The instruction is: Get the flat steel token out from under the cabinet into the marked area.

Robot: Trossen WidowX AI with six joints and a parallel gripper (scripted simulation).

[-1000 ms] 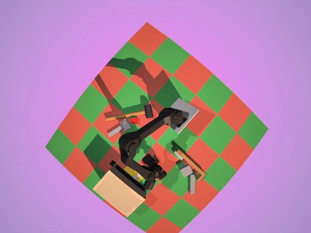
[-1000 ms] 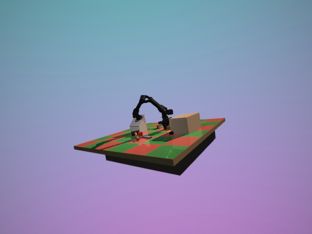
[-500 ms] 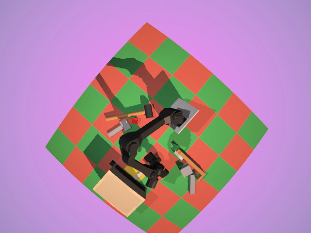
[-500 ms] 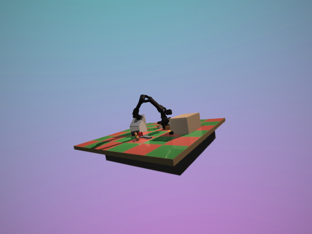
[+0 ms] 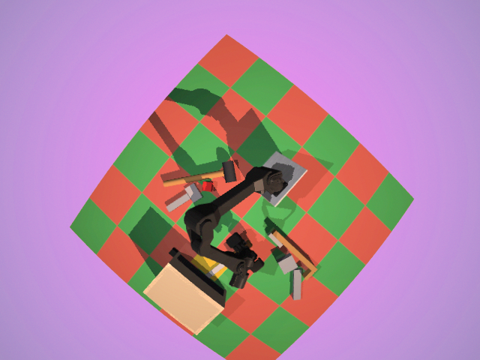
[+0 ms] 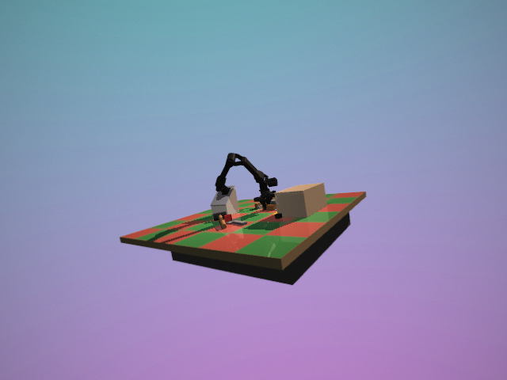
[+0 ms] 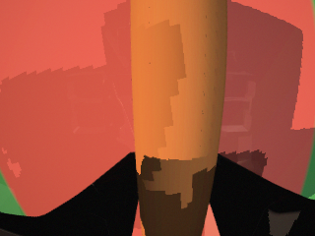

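Now: the pale bar 12 cm behind my gripper tip and 8 cm to the left of it. The rest, counted from my gripper tip: grey block (8 cm behind, 20 cm to the left, 1 cm above); then grey bar (3 cm behind, 32 cm to the left); then grey token (31 cm ahead, 6 cm to the right).
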